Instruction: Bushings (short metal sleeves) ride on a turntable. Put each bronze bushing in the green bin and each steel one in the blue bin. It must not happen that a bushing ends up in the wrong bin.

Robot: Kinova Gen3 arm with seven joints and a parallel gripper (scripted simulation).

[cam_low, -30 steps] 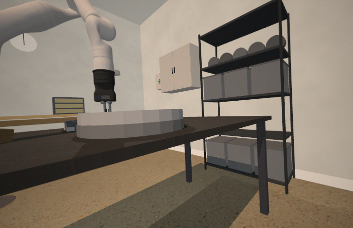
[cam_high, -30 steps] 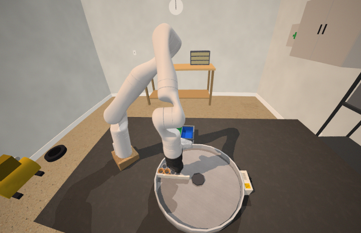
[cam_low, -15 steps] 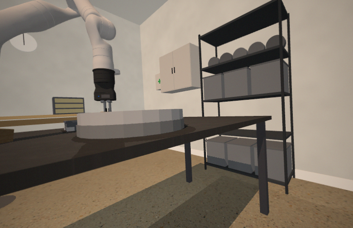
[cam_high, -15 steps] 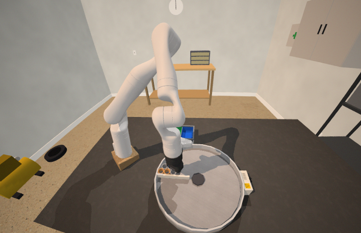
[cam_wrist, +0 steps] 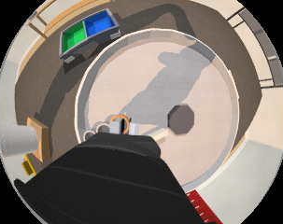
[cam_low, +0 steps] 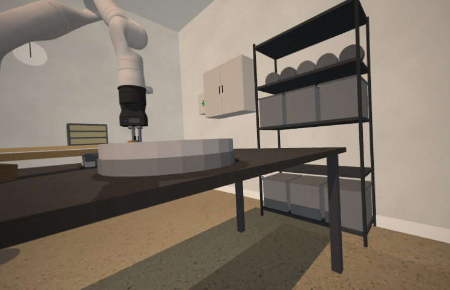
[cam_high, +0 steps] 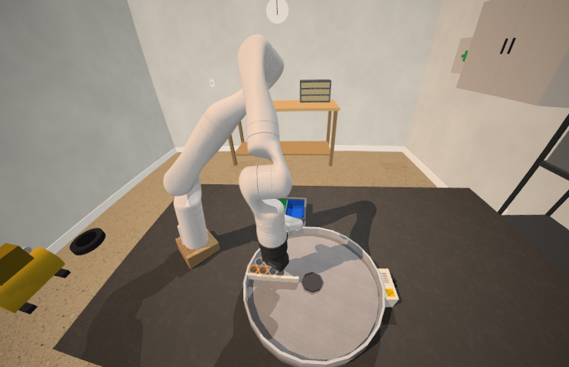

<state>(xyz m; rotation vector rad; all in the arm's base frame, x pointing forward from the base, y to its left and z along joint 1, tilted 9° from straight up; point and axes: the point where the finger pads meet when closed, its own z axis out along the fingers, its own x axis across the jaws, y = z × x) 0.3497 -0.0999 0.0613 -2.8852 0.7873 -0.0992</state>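
Right now my hand is 310 mm to the right of the green bin, 60 mm above it and 10 mm past it. The rest, counted from my hand: turntable (100 mm ahead, 40 mm to the right, 30 mm below).
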